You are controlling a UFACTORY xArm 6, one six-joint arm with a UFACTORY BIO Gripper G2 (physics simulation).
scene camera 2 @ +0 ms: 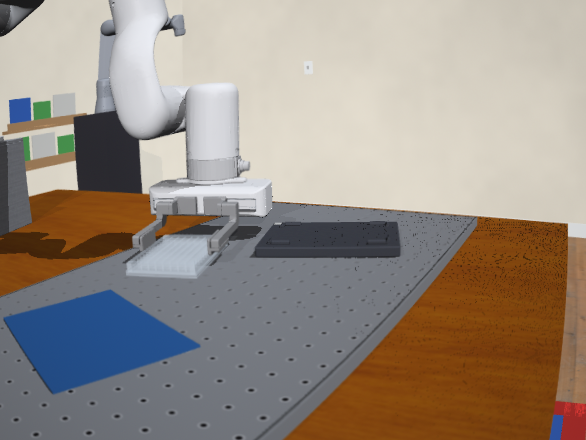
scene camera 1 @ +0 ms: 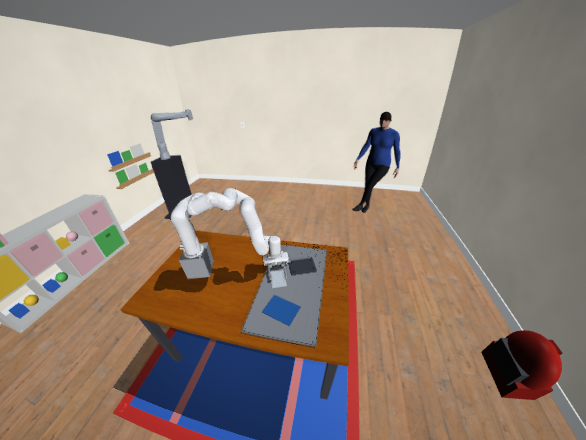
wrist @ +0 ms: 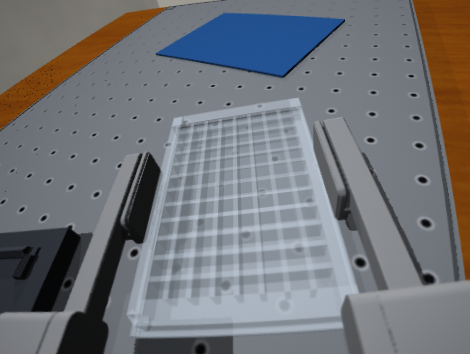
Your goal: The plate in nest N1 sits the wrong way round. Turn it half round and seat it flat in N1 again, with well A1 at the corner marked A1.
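Observation:
The clear plate (scene camera 1: 278,281) (scene camera 2: 162,261) (wrist: 240,240) lies flat on the grey perforated board (scene camera 1: 310,305) (scene camera 2: 235,300), beside the black nest (scene camera 1: 303,266) (scene camera 2: 327,239) (wrist: 47,280) and apart from it. My gripper (scene camera 1: 277,276) (scene camera 2: 180,244) (wrist: 237,184) is low over the board, its two pads against the plate's long sides, shut on the plate. The nest holds no plate; raised black corner pieces show on it. The lettering for A1 and N1 cannot be read, and I cannot tell which corner of the plate is well A1.
A blue square sheet (scene camera 1: 281,310) (scene camera 2: 100,340) (wrist: 255,44) lies on the board beyond the plate in the wrist view. The board rests on a wooden table (scene camera 1: 225,300) (scene camera 2: 425,320). A person in a blue top (scene camera 1: 382,147) is on the floor behind the table.

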